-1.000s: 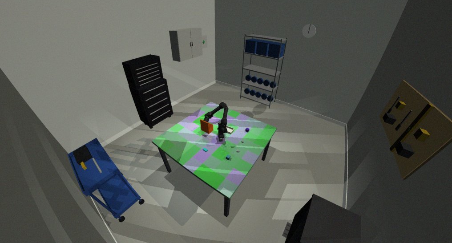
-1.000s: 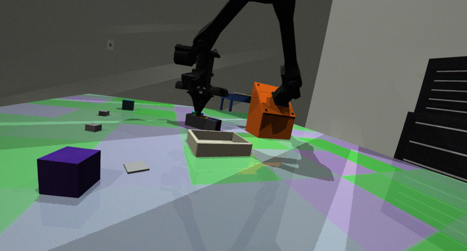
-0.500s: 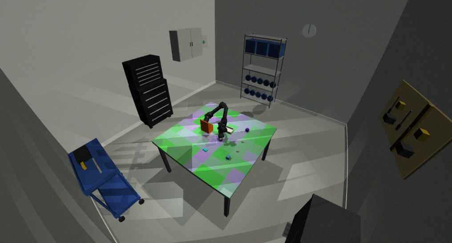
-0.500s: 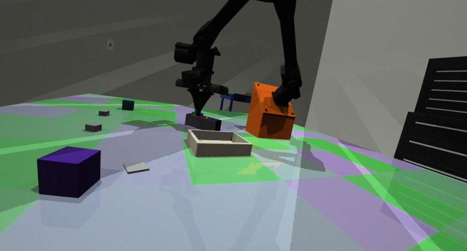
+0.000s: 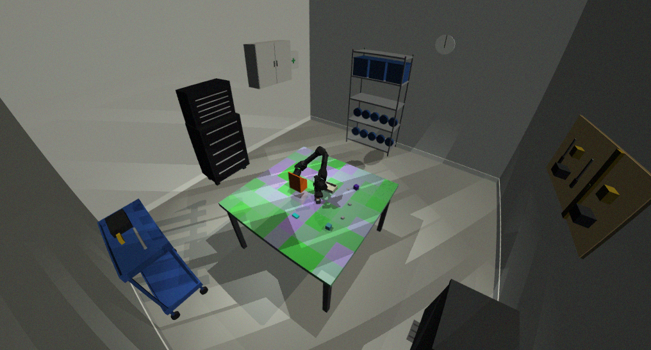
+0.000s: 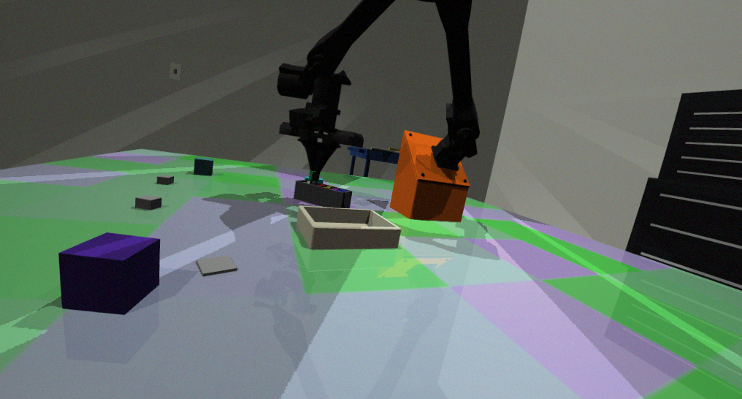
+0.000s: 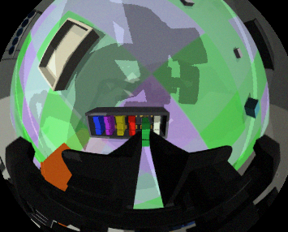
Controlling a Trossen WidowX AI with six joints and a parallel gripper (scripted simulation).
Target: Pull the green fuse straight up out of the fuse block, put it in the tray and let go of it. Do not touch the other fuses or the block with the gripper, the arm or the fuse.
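The beige tray is 220 mm to the left of my gripper tip, 60 mm below it and 20 mm behind it. From my gripper tip the other things lie so: flat grey tile: 320 mm to the left, 140 mm ahead, 60 mm below; green fuse: 10 mm below; teal cube: 260 mm ahead, 200 mm to the right, 40 mm below.
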